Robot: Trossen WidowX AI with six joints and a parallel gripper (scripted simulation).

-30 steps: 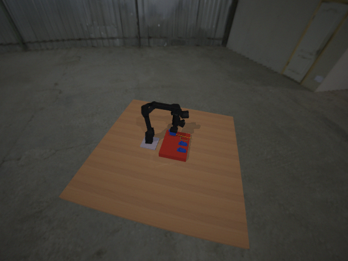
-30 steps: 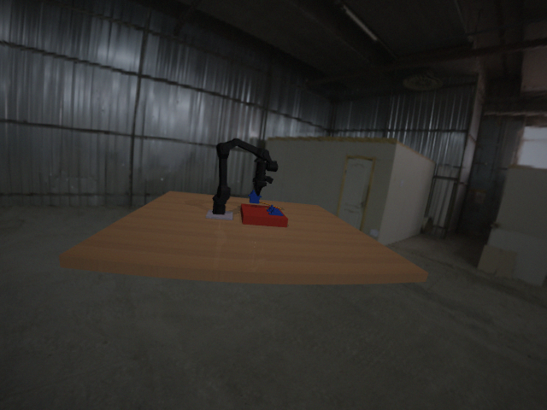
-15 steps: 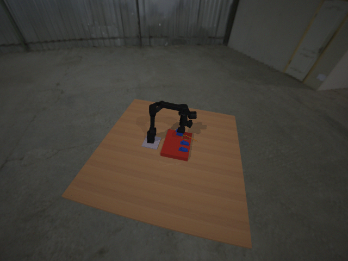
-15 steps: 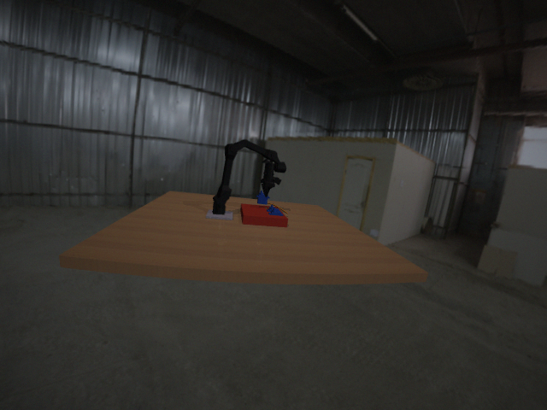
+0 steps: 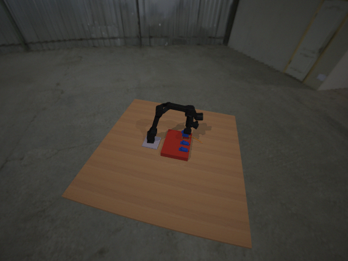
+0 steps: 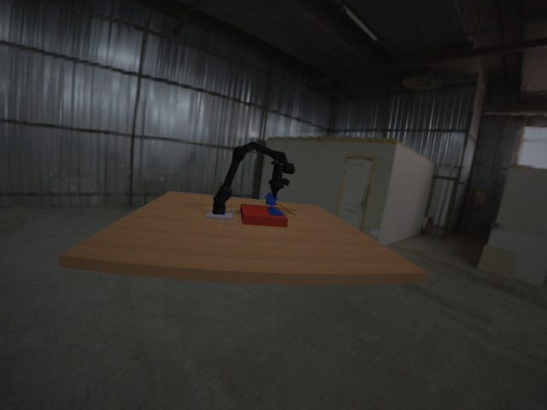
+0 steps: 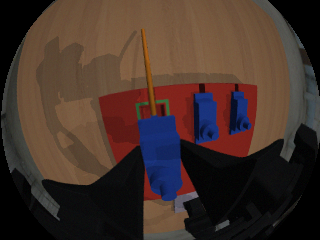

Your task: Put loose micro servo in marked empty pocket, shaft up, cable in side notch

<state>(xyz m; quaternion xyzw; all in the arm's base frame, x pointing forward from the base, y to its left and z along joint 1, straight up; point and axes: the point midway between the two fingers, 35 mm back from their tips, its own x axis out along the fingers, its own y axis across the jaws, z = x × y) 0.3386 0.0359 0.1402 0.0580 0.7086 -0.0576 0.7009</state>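
The red deck is 130 mm behind my gripper tip, 60 mm to the right of it and 100 mm below it.
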